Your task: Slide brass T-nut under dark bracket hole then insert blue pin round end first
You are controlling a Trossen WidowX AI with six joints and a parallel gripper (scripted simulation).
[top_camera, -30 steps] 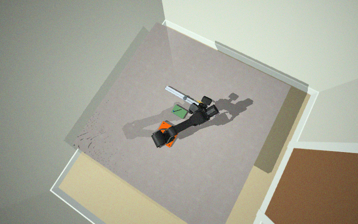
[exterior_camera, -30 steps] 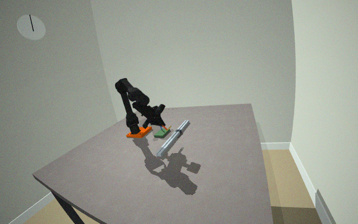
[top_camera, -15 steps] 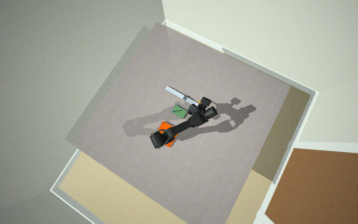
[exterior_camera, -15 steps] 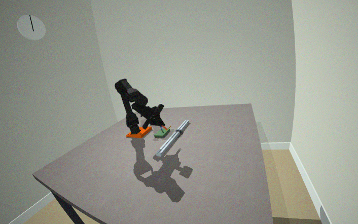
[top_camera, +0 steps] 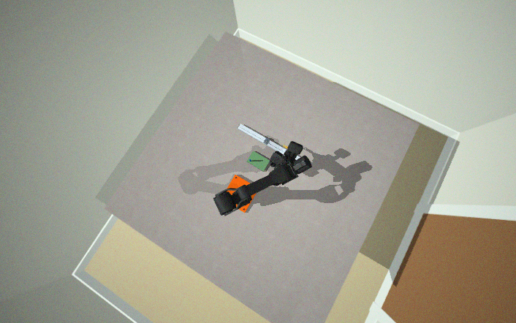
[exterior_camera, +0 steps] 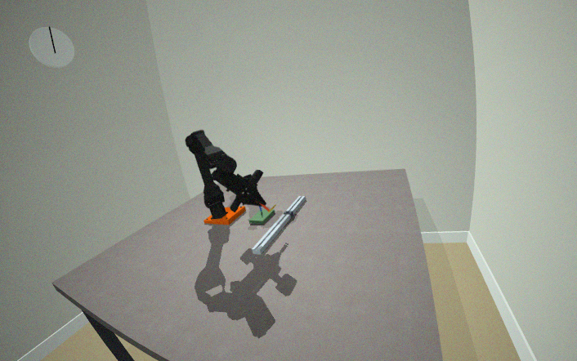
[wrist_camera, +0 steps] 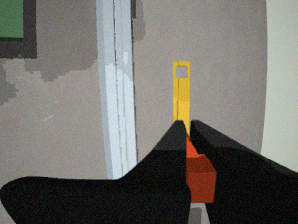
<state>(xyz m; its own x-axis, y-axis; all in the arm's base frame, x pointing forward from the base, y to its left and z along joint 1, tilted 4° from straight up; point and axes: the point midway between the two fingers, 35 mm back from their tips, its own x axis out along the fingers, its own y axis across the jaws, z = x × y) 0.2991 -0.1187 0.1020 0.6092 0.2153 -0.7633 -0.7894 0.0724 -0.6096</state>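
My gripper tip is now 120 mm to the right of the aluminum rail, 100 mm above it and 20 mm short of it. From my gripper tip the other things lie so: blue pin 170 mm to the left, 120 mm behind, 90 mm below; green tray 150 mm to the left, 110 mm below, 110 mm behind; brass T-nut 10 mm to the left.
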